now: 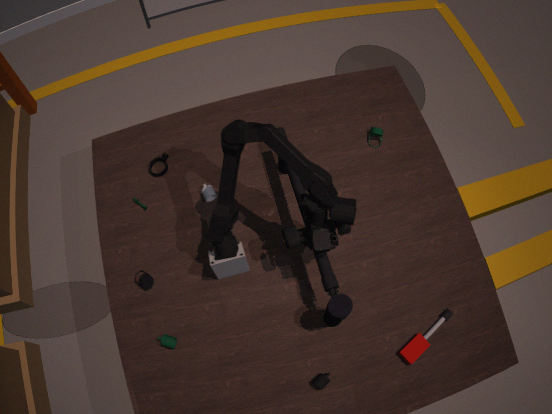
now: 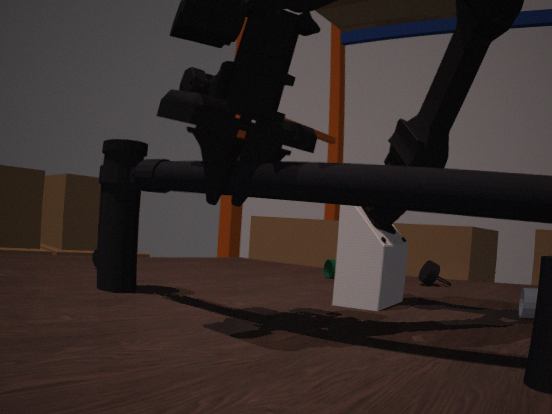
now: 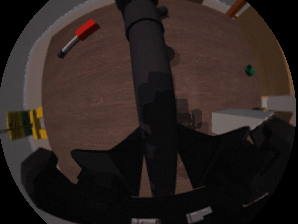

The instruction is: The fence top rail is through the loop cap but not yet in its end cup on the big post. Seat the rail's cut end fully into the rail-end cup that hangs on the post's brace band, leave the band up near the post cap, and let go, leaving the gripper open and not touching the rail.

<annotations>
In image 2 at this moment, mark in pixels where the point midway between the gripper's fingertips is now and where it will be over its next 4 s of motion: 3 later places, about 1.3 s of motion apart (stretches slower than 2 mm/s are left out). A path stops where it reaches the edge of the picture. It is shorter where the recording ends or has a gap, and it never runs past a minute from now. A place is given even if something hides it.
My gripper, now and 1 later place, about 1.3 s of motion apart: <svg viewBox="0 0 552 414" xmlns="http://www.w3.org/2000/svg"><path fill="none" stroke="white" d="M223 204L269 124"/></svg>
</annotations>
